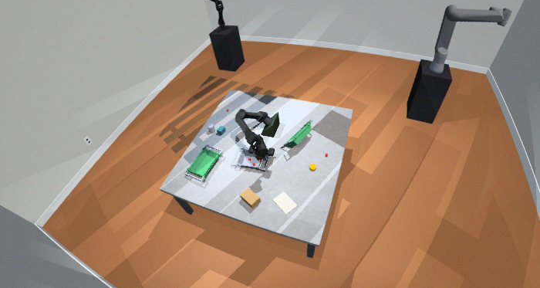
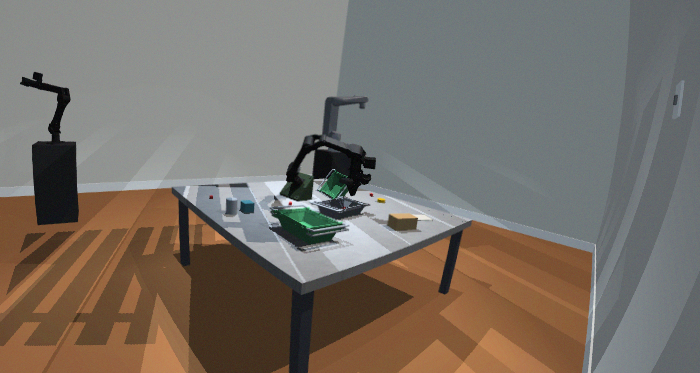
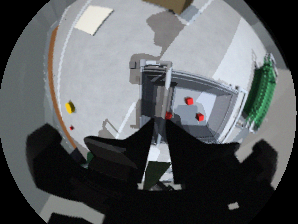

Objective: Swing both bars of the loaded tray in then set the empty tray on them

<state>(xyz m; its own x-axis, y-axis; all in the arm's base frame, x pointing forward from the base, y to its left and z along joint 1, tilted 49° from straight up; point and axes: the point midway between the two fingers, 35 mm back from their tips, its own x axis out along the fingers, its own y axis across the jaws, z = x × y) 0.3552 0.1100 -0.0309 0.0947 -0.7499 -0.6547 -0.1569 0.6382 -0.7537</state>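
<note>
Right now my gripper tip is 320 mm past the green tray, 160 mm to the right of it and 20 mm above it. From my gripper tip the other things lie so: cream pad: 270 mm to the left, 260 mm ahead, 90 mm below; then yellow disc: 370 mm to the left, 90 mm behind, 80 mm below; then cardboard box: 320 mm ahead, 60 mm below, 40 mm to the left.
</note>
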